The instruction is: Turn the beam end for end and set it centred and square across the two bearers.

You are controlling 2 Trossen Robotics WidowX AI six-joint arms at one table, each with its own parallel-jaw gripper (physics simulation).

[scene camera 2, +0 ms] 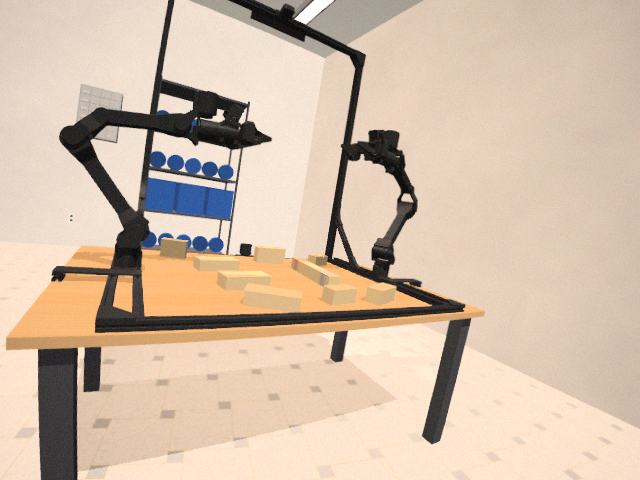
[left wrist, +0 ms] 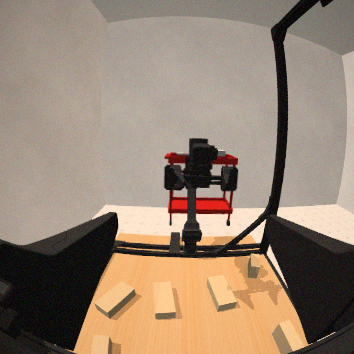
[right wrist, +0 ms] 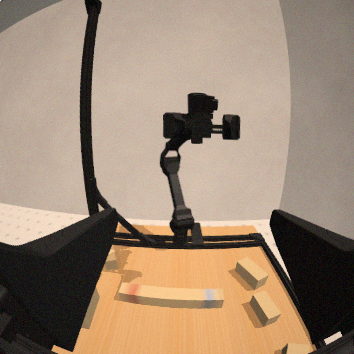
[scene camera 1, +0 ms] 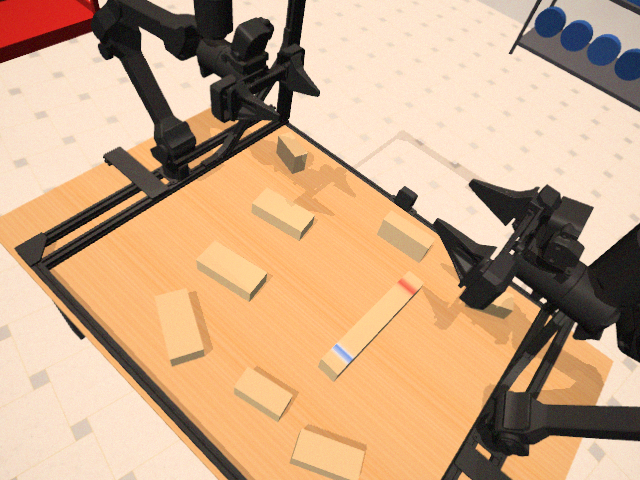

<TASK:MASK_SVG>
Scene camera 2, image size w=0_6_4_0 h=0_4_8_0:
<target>my left gripper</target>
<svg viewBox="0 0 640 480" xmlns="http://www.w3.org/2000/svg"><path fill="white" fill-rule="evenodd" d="M389 134L384 130L370 130L368 132L369 142L357 141L357 143L351 145L341 144L341 148L348 155L348 160L358 161L361 154L364 154L365 161L372 161L373 164L383 164L387 158L389 148L387 139L389 139Z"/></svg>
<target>my right gripper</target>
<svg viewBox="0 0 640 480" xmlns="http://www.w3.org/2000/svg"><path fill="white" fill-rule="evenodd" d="M217 122L215 142L216 144L226 144L228 149L238 150L272 141L272 137L257 130L254 122L248 120L242 124L239 122L245 109L237 104L232 105L230 110L225 110L222 114L225 119Z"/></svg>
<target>beam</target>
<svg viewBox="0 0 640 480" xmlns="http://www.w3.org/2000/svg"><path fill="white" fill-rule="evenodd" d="M292 257L291 268L320 286L340 284L340 276L303 258Z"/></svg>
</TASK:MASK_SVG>
